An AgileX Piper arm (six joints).
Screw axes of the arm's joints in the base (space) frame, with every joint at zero. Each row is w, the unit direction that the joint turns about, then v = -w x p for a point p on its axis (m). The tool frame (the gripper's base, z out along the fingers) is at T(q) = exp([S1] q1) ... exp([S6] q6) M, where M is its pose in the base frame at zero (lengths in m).
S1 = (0, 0, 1, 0.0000, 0.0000, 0.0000)
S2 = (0, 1, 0, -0.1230, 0.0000, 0.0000)
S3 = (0, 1, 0, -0.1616, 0.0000, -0.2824)
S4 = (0.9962, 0, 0.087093, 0.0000, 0.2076, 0.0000)
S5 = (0, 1, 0, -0.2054, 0.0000, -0.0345)
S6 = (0.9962, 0, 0.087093, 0.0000, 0.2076, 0.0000)
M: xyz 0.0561 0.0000 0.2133 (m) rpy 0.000 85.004 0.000 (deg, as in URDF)
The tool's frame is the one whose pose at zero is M.
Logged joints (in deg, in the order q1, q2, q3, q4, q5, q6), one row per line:
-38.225 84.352 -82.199 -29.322 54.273 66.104
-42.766 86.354 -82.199 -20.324 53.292 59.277
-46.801 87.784 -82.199 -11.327 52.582 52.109
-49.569 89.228 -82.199 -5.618 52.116 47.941
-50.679 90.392 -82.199 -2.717 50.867 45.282
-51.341 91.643 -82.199 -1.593 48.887 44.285
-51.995 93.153 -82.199 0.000 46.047 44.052
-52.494 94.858 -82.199 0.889 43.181 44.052
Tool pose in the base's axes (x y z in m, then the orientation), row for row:
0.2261 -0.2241 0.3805 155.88 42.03 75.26
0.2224 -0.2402 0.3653 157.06 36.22 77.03
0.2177 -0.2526 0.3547 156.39 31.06 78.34
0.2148 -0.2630 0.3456 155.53 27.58 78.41
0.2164 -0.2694 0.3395 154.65 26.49 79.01
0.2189 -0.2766 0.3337 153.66 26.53 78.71
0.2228 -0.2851 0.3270 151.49 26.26 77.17
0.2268 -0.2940 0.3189 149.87 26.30 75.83
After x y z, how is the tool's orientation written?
As angles about the fixed x, y, z axes (roll, pitch, yaw), in degrees.
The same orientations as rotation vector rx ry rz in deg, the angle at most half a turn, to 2 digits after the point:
99.62 90.72 -23.34
103.07 93.83 -18.02
104.98 96.18 -11.86
106.64 96.87 -7.64
106.21 97.44 -5.55
105.72 96.92 -4.86
105.61 95.01 -3.39
105.48 93.37 -2.66

